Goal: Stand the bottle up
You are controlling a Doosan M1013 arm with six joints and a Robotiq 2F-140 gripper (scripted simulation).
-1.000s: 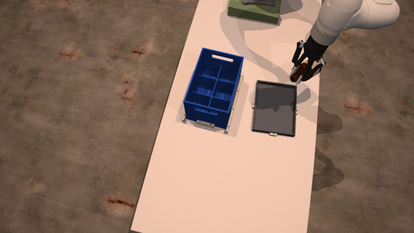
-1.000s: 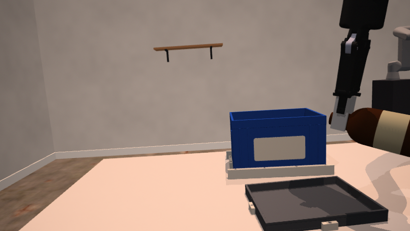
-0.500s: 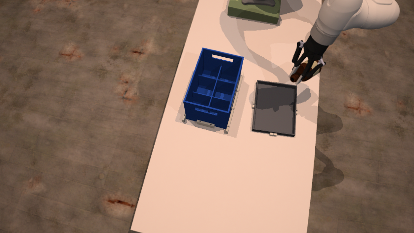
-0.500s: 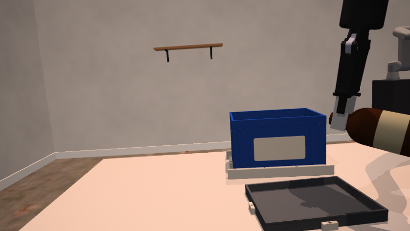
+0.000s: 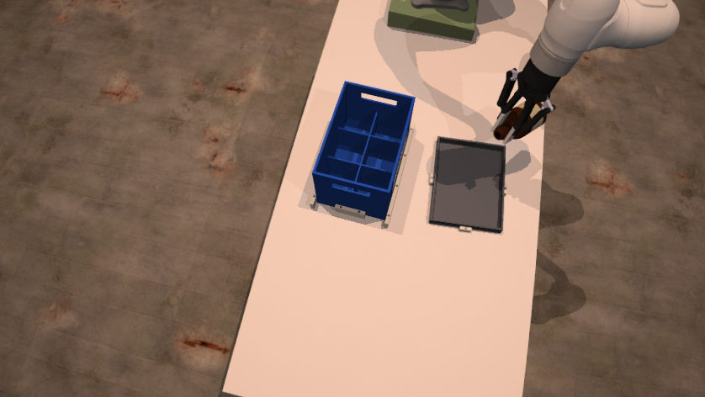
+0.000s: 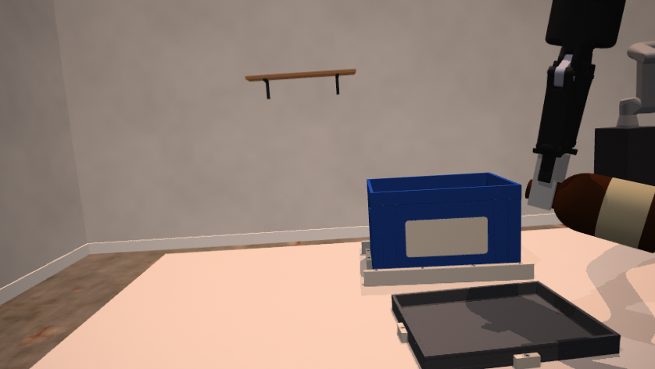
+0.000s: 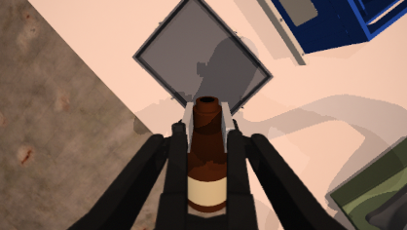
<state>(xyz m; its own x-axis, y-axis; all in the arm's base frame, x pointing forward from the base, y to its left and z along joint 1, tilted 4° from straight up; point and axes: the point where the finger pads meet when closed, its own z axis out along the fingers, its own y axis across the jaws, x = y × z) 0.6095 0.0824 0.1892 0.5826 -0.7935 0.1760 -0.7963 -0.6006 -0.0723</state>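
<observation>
Right now my hand is 3 cm past the brown bottle, 4 cm to the right of it and 3 cm above it. Round my hand: blue crate: 33 cm to the right, 14 cm below; dark grey tray: 5 cm ahead, 5 cm to the right, 21 cm below.
</observation>
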